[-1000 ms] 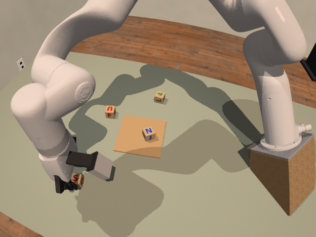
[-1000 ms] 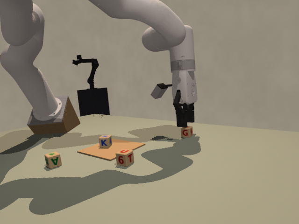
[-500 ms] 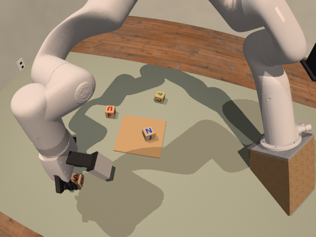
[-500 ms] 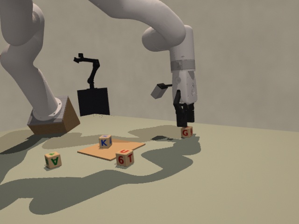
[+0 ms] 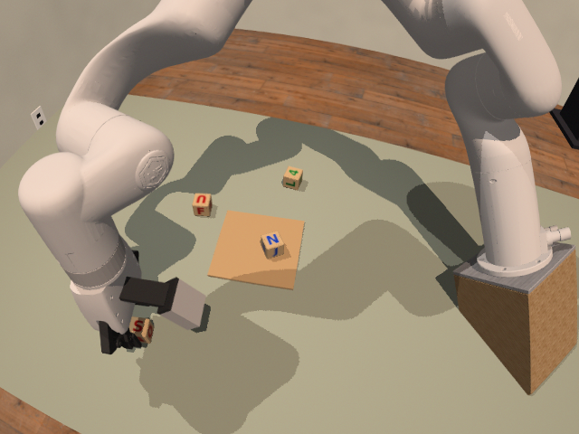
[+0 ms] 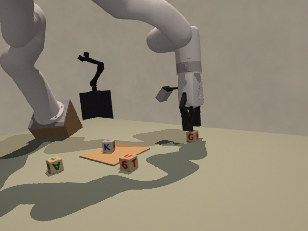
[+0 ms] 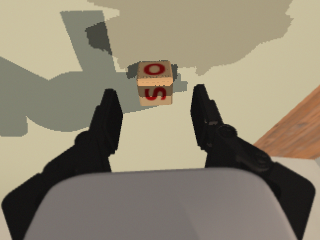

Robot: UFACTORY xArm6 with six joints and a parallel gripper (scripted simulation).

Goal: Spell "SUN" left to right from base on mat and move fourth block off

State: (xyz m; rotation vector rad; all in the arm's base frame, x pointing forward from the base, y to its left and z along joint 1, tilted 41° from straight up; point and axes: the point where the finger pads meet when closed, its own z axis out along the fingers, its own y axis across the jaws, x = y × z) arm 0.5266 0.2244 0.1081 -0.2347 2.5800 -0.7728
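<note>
The S block is 40 mm below my hand. Also, from my hand: U block 40 mm behind, 260 mm to the right, 40 mm below; then tan mat 160 mm behind, 190 mm to the right, 50 mm below; then N block 180 mm behind, 180 mm to the right, 40 mm below.
</note>
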